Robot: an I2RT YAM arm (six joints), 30 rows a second.
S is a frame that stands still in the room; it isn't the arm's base.
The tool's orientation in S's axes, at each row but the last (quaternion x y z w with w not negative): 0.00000, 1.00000, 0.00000, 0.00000; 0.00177, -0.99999, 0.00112, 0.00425; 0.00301, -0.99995, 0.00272, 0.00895; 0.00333, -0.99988, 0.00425, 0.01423; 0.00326, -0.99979, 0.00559, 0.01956; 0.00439, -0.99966, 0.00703, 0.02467
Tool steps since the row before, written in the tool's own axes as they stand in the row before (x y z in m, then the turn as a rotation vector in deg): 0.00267, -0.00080, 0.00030, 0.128, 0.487, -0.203; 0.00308, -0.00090, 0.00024, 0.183, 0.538, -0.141; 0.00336, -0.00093, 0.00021, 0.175, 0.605, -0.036; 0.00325, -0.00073, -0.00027, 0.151, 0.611, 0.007; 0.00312, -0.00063, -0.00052, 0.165, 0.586, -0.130; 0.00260, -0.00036, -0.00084, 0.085, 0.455, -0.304
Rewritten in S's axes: -0.00267, -0.00080, -0.00030, -0.128, 0.487, 0.203; -0.00308, -0.00091, -0.00021, -0.184, 0.538, 0.141; -0.00336, -0.00095, -0.00014, -0.178, 0.604, 0.036; -0.00324, -0.00075, 0.00037, -0.155, 0.610, -0.008; -0.00309, -0.00064, 0.00065, -0.164, 0.586, 0.130; -0.00255, -0.00037, 0.00097, -0.074, 0.459, 0.302
